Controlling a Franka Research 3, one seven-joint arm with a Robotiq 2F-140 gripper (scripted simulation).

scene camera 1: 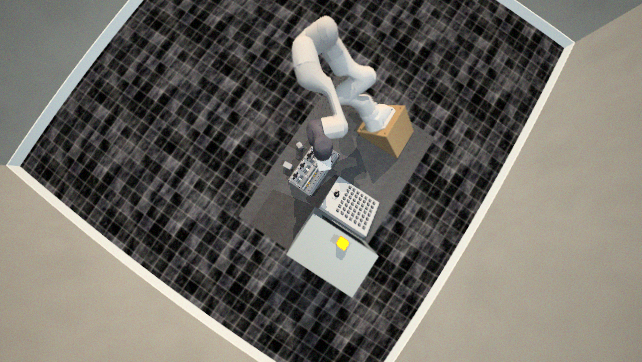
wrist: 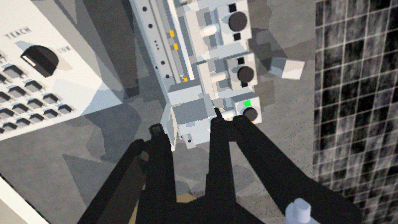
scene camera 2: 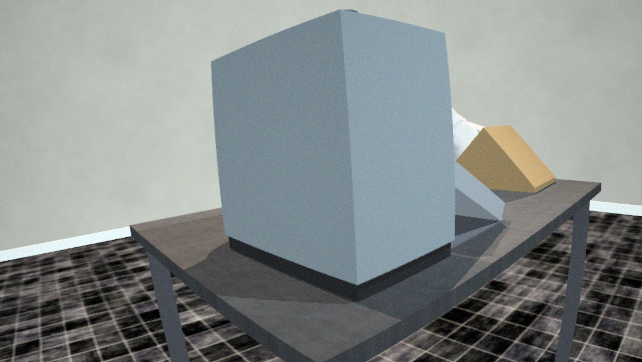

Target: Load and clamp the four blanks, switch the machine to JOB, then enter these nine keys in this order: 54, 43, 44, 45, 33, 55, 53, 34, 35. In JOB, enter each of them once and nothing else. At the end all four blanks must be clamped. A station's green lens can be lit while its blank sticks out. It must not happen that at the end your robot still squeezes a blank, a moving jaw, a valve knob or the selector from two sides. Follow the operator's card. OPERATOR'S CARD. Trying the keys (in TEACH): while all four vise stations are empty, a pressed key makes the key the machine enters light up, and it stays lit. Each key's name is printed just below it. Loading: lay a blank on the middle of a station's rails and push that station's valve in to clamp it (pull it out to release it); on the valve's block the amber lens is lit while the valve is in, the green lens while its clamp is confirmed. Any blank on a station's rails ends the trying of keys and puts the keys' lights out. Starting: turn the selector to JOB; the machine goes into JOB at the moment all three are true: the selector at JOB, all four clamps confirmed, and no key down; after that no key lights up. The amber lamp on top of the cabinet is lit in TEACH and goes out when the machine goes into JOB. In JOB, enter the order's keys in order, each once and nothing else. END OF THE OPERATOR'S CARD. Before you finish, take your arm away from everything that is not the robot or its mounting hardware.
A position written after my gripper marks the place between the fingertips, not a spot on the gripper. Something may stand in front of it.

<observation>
I see my gripper (wrist: 190,108), a grey cabinet (scene camera 2: 334,138), a black selector knob (wrist: 42,59) and a keypad (scene camera 2: 477,209).
The grey cabinet also shows in scene camera 1 (scene camera 1: 317,249). The keypad also shows in scene camera 1 (scene camera 1: 329,205) and in the wrist view (wrist: 82,80).
</observation>
